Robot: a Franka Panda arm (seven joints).
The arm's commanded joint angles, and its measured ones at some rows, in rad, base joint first. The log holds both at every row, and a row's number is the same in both.
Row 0, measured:
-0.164 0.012 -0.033 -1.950 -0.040 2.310 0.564
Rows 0 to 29, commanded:
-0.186 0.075 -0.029 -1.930 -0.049 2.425 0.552
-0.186 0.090 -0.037 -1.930 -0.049 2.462 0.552
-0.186 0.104 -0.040 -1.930 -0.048 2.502 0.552
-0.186 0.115 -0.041 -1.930 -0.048 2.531 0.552
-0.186 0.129 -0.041 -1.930 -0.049 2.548 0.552
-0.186 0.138 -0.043 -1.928 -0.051 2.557 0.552
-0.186 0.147 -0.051 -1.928 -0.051 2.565 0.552
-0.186 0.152 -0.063 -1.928 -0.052 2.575 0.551
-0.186 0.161 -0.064 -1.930 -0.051 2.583 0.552
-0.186 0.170 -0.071 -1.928 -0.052 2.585 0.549
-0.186 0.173 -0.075 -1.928 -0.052 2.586 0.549
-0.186 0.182 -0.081 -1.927 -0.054 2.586 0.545
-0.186 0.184 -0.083 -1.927 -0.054 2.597 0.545
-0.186 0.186 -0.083 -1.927 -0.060 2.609 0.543
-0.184 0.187 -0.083 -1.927 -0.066 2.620 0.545
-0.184 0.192 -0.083 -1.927 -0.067 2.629 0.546
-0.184 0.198 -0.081 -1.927 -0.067 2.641 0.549
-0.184 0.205 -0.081 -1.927 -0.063 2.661 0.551
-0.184 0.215 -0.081 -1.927 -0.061 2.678 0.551
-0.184 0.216 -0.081 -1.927 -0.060 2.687 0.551
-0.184 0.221 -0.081 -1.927 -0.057 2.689 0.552
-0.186 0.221 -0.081 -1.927 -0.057 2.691 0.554
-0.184 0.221 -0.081 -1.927 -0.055 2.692 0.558
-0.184 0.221 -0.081 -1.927 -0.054 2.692 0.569
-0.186 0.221 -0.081 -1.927 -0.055 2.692 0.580
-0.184 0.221 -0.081 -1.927 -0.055 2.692 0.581
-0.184 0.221 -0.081 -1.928 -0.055 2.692 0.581
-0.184 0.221 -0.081 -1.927 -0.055 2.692 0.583
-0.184 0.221 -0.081 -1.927 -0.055 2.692 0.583
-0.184 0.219 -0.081 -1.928 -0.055 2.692 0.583
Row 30, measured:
-0.185 0.209 -0.082 -1.948 -0.052 2.681 0.568
